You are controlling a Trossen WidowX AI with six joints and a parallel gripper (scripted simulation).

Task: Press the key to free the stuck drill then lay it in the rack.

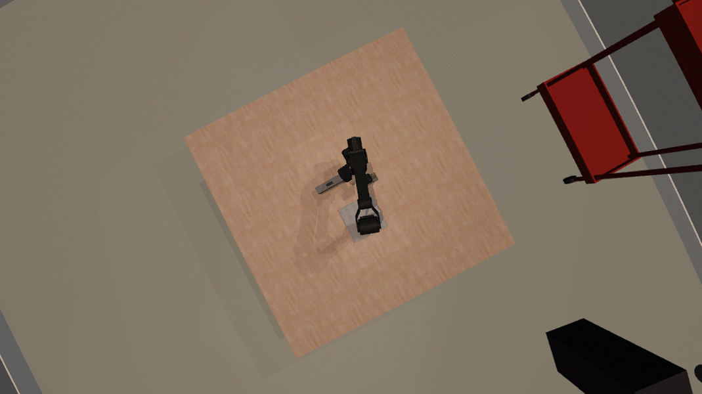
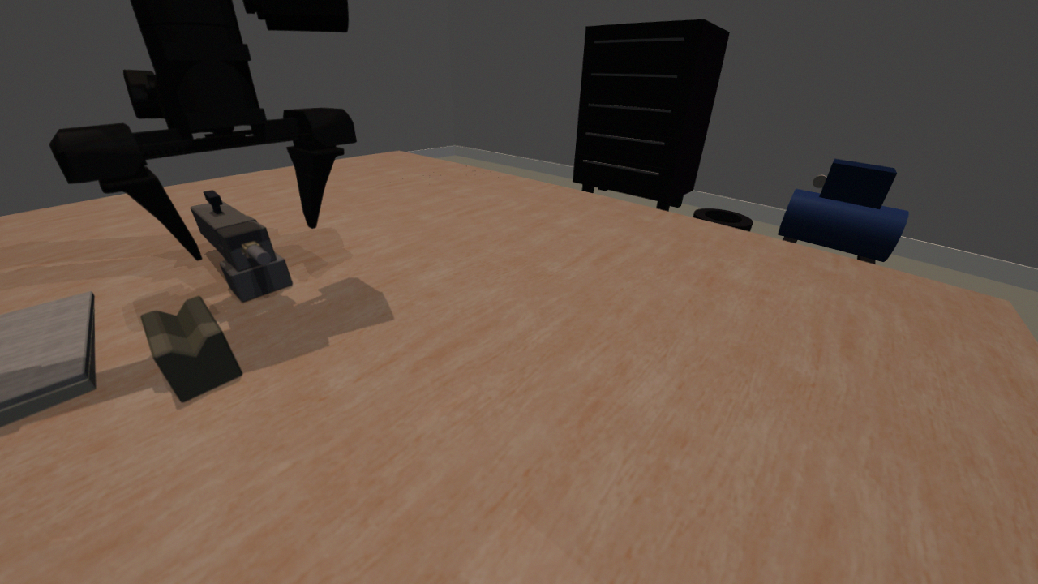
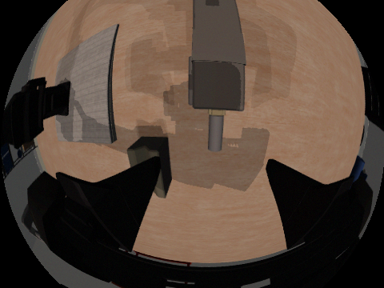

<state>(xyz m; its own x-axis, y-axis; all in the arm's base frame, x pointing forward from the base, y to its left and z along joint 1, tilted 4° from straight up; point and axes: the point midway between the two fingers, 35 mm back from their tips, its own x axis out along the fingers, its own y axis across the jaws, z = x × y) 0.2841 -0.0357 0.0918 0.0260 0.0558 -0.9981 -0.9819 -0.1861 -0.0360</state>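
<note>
My gripper tip is now 7 cm to the right of the drill, 2 cm above it and 1 cm past it. From my gripper tip the other things lie so: rack (7 cm behind, 5 cm to the right, 5 cm below); dark key (15 cm to the left, 3 cm behind, 2 cm below); dark grey holder block (12 cm to the left, 3 cm below, 2 cm behind).
</note>
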